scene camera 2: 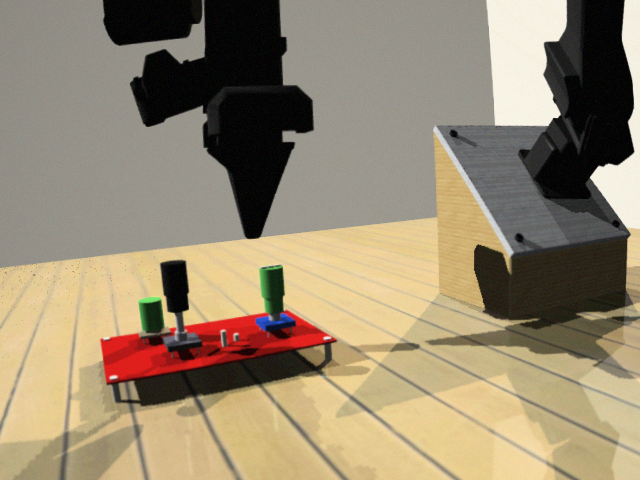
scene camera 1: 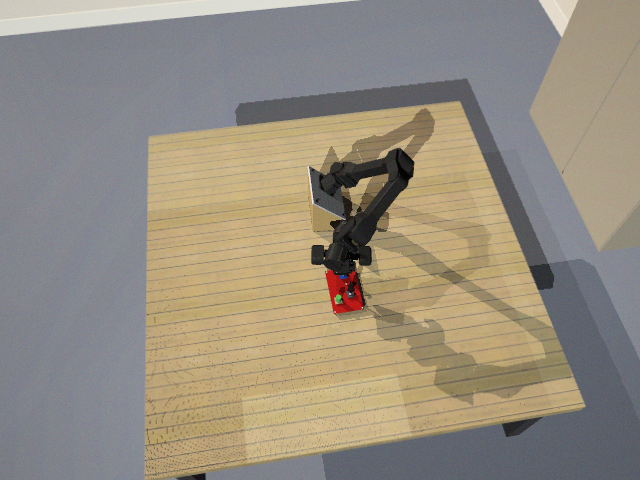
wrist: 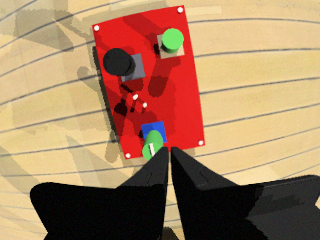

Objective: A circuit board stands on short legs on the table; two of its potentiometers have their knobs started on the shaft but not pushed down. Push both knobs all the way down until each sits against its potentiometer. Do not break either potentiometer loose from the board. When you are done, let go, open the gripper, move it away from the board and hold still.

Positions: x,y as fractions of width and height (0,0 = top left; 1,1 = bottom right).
Scene:
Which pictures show my gripper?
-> Scene camera 2, scene camera 1 and the wrist view: all of them.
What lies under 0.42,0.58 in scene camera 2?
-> A green knob.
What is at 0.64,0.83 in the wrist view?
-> My gripper.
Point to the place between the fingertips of my gripper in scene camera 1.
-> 0.53,0.56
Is my gripper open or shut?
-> Shut.

